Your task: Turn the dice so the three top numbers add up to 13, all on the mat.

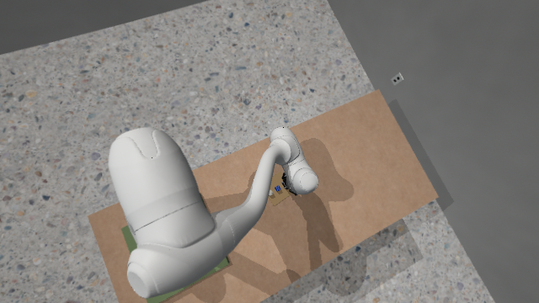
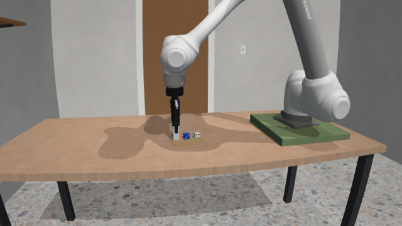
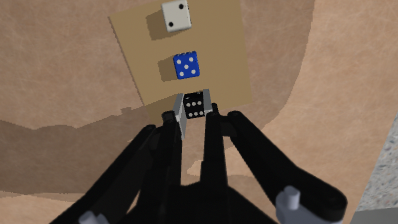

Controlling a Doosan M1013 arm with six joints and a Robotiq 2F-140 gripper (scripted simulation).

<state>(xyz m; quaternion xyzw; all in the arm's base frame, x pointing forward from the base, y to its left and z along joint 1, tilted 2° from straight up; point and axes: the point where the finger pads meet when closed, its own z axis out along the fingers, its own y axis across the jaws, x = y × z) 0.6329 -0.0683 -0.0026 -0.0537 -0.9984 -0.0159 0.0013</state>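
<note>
The black die is 2 cm below my hand. From my hand the other things lie so: white die: 10 cm behind, 2 cm below, 1 cm to the left; then blue die: 5 cm behind, 2 cm below, 1 cm to the left; then tan mat: 5 cm behind, 4 cm below, 1 cm to the left.
</note>
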